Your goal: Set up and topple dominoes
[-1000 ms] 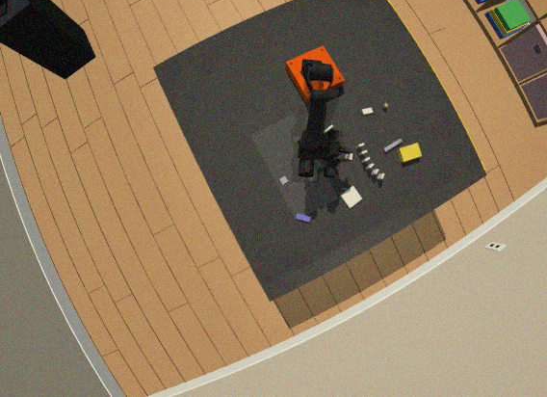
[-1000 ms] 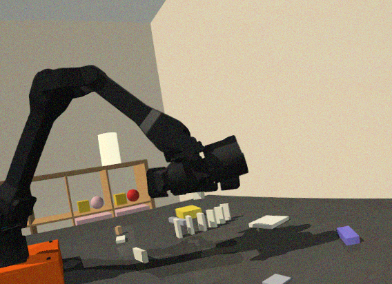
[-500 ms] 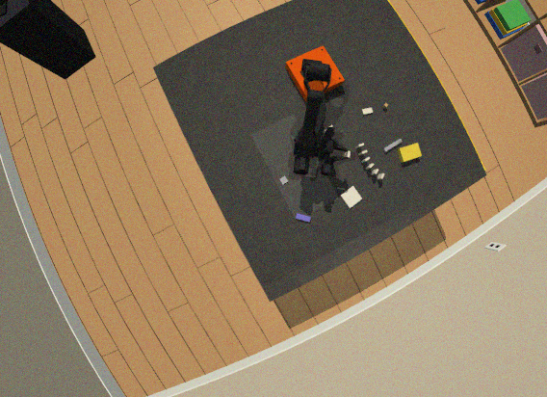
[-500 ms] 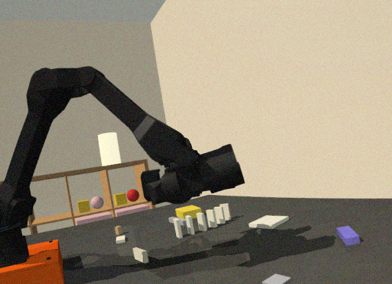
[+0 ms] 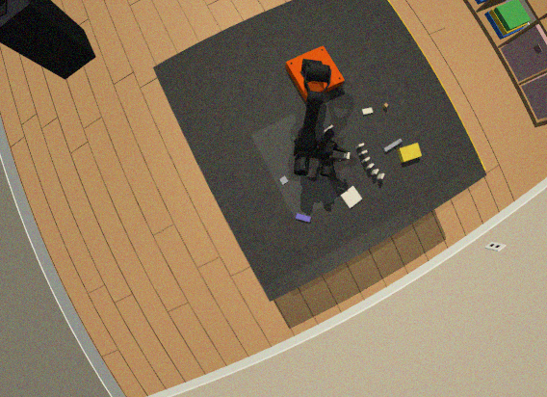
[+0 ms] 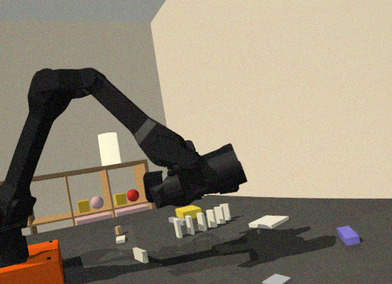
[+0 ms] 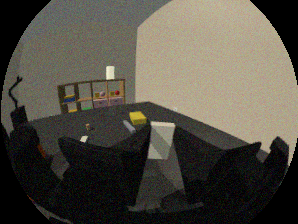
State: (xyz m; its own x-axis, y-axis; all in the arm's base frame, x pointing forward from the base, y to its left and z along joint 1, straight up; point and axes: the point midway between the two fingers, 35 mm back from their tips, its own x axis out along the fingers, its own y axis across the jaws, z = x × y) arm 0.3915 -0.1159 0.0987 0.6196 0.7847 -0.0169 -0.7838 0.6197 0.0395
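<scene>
Right now the white tile is 17 cm ahead of my gripper tip, 15 cm below it and 4 cm to the right of it. Also, from my gripper tip: purple block 28 cm to the right, 15 cm below, 13 cm ahead; grey bar 27 cm to the left, 15 cm below, 7 cm ahead; small grey tile 26 cm to the right, 15 cm below, 5 cm behind.
</scene>
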